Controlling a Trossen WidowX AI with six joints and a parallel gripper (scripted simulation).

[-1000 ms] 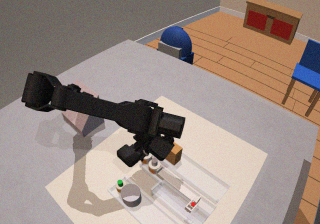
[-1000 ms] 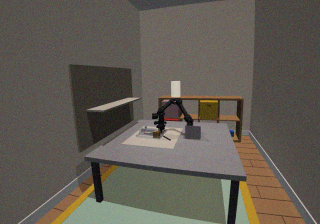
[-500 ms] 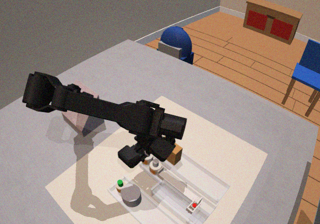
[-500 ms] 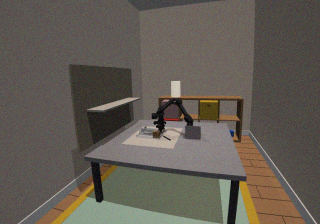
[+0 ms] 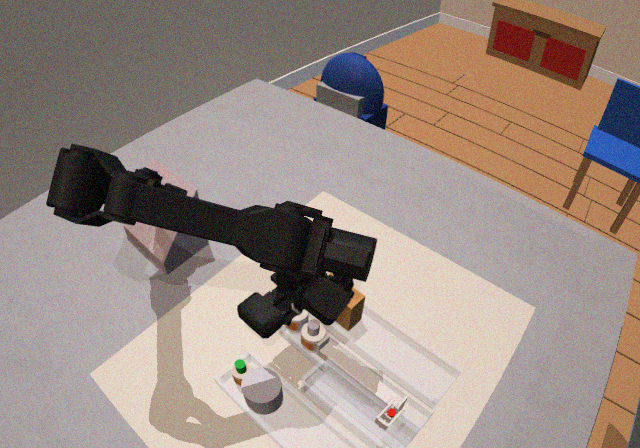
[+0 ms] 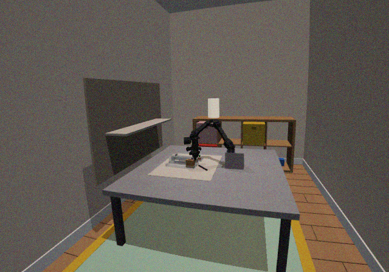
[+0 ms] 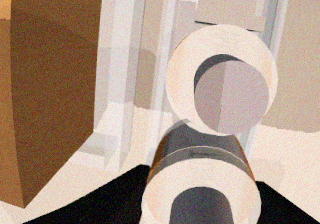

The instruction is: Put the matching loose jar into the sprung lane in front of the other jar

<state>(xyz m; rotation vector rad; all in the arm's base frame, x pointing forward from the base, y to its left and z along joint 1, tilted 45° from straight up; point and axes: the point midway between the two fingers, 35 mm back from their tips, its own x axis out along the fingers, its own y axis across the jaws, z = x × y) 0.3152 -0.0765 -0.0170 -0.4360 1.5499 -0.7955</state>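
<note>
Now: gripper tip 7 cm to the right of the brown box, 4 cm short of it and 1 cm above it. Round my gripper tip: red dot 21 cm ahead, 8 cm to the right, 2 cm above; then black stick 8 cm to the left, 7 cm behind, 4 cm below; then grey cylinder 14 cm to the right, 3 cm ahead, 2 cm below.
</note>
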